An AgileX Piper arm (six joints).
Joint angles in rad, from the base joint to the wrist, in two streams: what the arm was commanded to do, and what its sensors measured. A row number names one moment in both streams.
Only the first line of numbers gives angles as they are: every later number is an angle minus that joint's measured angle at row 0.
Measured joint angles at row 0:
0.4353, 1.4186, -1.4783, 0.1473, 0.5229, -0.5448
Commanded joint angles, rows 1 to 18:
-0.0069, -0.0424, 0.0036, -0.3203, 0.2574, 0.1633
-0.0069, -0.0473, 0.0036, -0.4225, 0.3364, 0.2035
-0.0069, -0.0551, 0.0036, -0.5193, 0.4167, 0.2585
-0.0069, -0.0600, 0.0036, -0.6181, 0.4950, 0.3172
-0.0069, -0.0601, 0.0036, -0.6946, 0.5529, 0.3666
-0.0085, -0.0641, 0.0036, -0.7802, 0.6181, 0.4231
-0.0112, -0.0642, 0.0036, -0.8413, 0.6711, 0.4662
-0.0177, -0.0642, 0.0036, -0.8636, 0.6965, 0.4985
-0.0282, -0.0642, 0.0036, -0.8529, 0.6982, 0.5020
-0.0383, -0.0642, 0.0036, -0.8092, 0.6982, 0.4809
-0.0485, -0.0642, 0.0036, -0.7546, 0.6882, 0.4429
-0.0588, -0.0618, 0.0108, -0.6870, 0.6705, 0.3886
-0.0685, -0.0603, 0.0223, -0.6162, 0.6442, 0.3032
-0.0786, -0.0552, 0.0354, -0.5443, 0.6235, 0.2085
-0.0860, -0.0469, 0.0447, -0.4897, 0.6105, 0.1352
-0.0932, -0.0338, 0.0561, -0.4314, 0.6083, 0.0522
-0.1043, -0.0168, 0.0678, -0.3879, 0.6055, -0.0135
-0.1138, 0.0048, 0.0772, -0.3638, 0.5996, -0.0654
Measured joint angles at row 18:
-0.0779, -0.0438, 0.0376, -0.5234, 0.6301, 0.1725
